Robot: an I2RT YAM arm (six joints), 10 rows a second.
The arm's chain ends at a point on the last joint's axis. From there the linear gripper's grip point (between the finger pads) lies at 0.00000 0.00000 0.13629 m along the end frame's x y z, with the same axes.
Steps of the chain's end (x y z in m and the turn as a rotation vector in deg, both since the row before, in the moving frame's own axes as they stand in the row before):
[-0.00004, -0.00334, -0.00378, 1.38, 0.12, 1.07]
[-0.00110, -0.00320, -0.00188, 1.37, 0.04, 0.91]
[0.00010, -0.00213, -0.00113, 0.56, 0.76, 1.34]
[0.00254, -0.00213, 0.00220, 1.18, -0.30, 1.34]
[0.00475, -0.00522, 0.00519, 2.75, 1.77, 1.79]
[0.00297, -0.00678, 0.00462, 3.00, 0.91, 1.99]
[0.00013, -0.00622, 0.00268, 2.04, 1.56, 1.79]
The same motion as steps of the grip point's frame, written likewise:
[0.00028, -0.00662, -0.00382, 1.38, 0.12, 1.07]
[-0.00098, -0.00646, -0.00192, 1.37, 0.04, 0.91]
[0.00192, -0.00344, -0.00115, 0.56, 0.76, 1.34]
[0.00186, -0.00494, 0.00217, 1.18, -0.30, 1.34]
[0.00906, -0.01169, 0.00497, 2.75, 1.77, 1.79]
[0.00526, -0.01387, 0.00442, 3.00, 0.91, 1.99]
[0.00391, -0.01101, 0.00254, 2.04, 1.56, 1.79]

